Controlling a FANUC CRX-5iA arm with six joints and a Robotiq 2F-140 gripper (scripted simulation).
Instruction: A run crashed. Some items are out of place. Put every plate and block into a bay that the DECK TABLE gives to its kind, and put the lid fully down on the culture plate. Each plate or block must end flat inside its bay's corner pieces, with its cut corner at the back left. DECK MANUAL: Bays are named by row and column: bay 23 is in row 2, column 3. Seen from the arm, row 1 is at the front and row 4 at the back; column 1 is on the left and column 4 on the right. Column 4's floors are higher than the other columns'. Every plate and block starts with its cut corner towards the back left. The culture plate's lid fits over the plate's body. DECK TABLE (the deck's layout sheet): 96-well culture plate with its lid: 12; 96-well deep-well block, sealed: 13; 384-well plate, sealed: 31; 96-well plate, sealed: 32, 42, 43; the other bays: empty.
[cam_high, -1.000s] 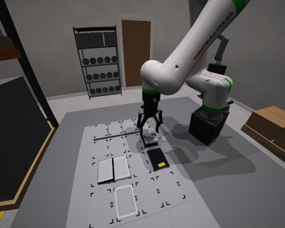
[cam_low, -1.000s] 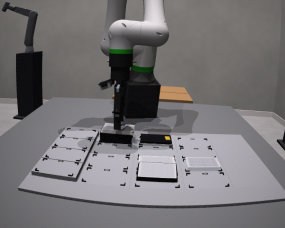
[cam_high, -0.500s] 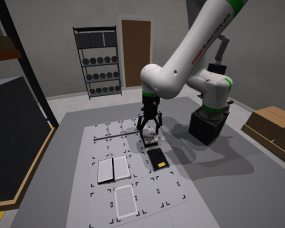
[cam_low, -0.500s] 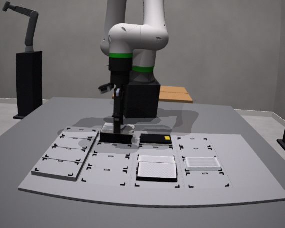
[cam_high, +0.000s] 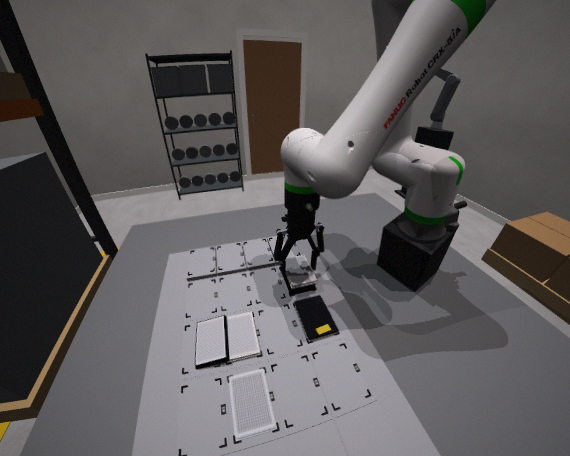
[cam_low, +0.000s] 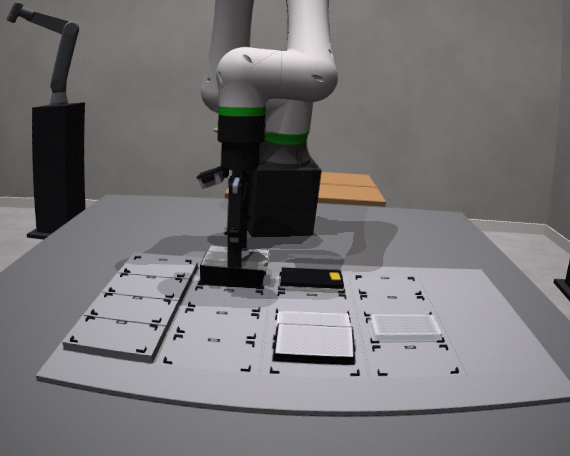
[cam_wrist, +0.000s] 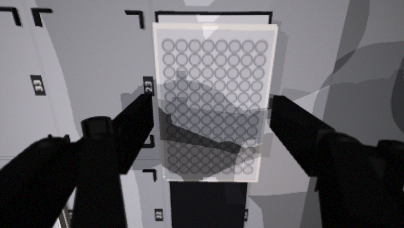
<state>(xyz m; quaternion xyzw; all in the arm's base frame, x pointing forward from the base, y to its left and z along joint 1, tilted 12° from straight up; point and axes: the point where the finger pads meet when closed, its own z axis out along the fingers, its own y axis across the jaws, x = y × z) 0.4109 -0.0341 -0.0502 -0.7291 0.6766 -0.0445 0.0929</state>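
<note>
The deep-well block lies 5 cm below my hand and 1 cm to the right of it. The rest, counted from my hand: 384-well plate (34 cm to the left, 19 cm ahead, 6 cm below); black-rimmed 96-well plate (28 cm ahead, 18 cm to the left, 6 cm below).
</note>
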